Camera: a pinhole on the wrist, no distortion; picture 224 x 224 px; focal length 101.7 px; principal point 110.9 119.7 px. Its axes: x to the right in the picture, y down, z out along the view. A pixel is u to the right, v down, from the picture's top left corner.
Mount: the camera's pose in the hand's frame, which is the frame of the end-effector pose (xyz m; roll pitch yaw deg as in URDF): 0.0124 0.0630 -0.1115 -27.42 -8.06 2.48
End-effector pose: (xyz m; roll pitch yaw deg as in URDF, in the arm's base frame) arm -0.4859 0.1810 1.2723 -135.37 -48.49 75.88
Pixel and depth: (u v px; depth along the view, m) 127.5 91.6 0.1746
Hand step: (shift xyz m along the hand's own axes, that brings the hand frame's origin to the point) 0.0141 0.1007 0.0679
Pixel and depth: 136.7 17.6 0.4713
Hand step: 0.0503 -0.1385 0.5352
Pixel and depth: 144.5 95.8 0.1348
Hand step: 0.0362 0.0980 0.0277
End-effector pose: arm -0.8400 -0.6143 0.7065 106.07 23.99 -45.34
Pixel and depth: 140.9 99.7 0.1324
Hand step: 0.0313 0.1017 0.0222
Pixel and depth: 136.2 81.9 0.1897
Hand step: 0.0299 0.0886 0.0940
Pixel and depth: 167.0 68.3 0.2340
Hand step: 0.1032 0.0697 0.1662
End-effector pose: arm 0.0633 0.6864 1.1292 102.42 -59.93 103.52
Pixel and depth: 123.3 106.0 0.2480
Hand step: 0.0057 0.1473 0.1259
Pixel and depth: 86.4 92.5 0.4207
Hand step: -0.1515 0.1498 0.2953
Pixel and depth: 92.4 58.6 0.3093
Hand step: -0.0927 0.0359 0.2372
